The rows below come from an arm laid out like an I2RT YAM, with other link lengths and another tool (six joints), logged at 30 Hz.
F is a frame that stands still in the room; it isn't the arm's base.
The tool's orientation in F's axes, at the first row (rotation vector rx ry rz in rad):
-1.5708, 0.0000, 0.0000
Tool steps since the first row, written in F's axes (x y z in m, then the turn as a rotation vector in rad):
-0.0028, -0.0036, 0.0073, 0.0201, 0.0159, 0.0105
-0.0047, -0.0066, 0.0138, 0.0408, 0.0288, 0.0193
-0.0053, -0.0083, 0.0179, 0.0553, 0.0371, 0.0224
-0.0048, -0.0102, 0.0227, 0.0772, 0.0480, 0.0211
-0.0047, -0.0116, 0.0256, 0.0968, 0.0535, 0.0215
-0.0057, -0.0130, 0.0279, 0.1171, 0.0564, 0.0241
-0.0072, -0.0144, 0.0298, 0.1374, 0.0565, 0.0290
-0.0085, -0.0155, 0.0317, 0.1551, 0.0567, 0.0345
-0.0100, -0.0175, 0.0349, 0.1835, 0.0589, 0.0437
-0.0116, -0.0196, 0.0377, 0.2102, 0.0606, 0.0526
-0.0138, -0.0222, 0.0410, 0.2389, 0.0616, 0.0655
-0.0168, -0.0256, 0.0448, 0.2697, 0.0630, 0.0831
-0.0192, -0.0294, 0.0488, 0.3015, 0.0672, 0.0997
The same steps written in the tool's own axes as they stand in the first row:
-0.0028, -0.0073, -0.0036, 0.0201, -0.0105, 0.0159
-0.0047, -0.0138, -0.0066, 0.0408, -0.0193, 0.0288
-0.0053, -0.0179, -0.0083, 0.0553, -0.0224, 0.0371
-0.0048, -0.0227, -0.0102, 0.0772, -0.0211, 0.0480
-0.0047, -0.0256, -0.0116, 0.0968, -0.0215, 0.0535
-0.0057, -0.0279, -0.0130, 0.1171, -0.0241, 0.0564
-0.0072, -0.0298, -0.0144, 0.1374, -0.0290, 0.0565
-0.0085, -0.0317, -0.0155, 0.1551, -0.0345, 0.0567
-0.0100, -0.0349, -0.0175, 0.1835, -0.0437, 0.0589
-0.0116, -0.0377, -0.0196, 0.2102, -0.0526, 0.0606
-0.0138, -0.0410, -0.0222, 0.2389, -0.0655, 0.0616
-0.0168, -0.0448, -0.0256, 0.2697, -0.0831, 0.0630
-0.0192, -0.0488, -0.0294, 0.3015, -0.0997, 0.0672

